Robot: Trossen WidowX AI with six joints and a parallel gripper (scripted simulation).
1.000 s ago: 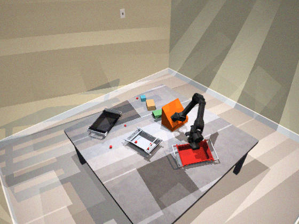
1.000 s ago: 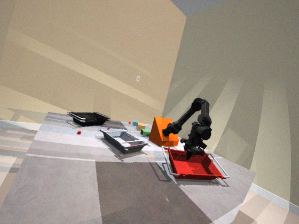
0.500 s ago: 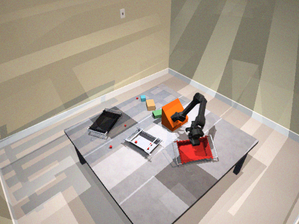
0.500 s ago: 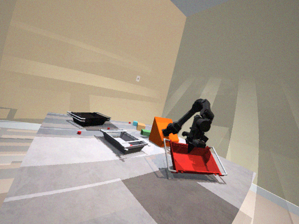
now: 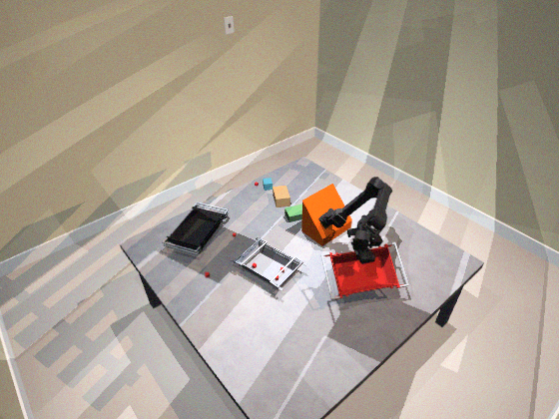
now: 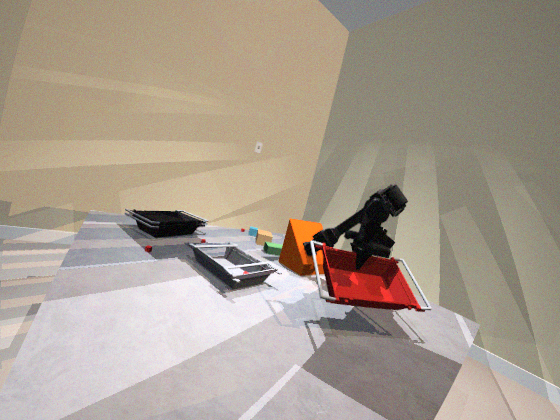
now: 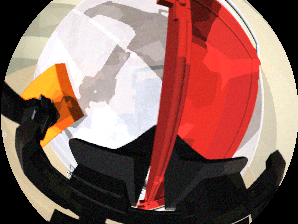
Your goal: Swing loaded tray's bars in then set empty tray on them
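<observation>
Now: the red tray 40 mm ahead of my gripper tip and 60 mm to the left of it. From my gripper tip the other things lie so: green block: 160 mm behind, 500 mm to the right, 120 mm below; tan block: 190 mm behind, 660 mm to the right, 110 mm below; cyan block: 230 mm behind, 820 mm to the right, 120 mm below.
</observation>
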